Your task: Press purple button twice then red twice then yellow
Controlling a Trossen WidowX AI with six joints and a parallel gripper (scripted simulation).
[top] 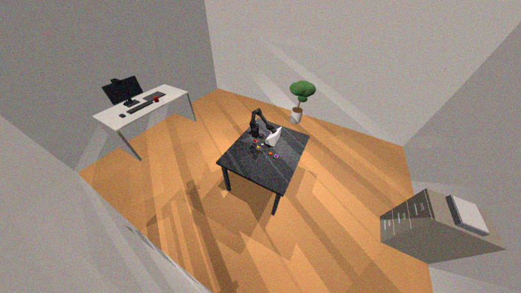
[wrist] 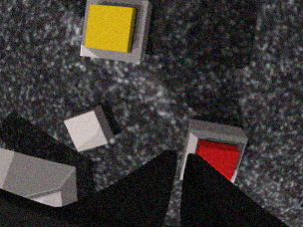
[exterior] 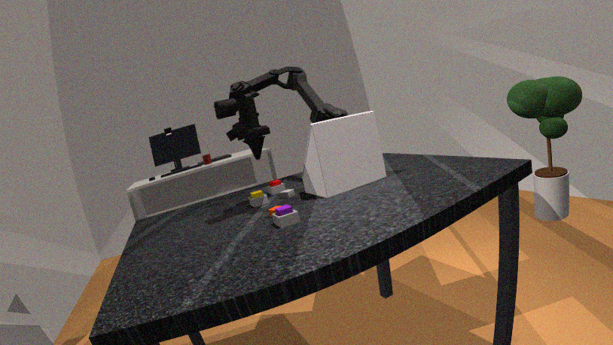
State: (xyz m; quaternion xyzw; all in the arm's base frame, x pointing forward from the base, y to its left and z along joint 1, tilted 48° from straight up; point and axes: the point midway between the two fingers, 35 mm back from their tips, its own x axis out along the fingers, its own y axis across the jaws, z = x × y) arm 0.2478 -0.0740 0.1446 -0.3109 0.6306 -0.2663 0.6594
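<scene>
The yellow button lies 4 cm ahead of my gripper tip, 6 cm to the left of it and 9 cm below it. From my gripper tip the other things lie so: small grey block: 5 cm behind, 8 cm to the left, 12 cm below; orange block: 4 cm ahead, 24 cm to the left, 12 cm below; red button: 5 cm behind, 4 cm to the right, 9 cm below.
</scene>
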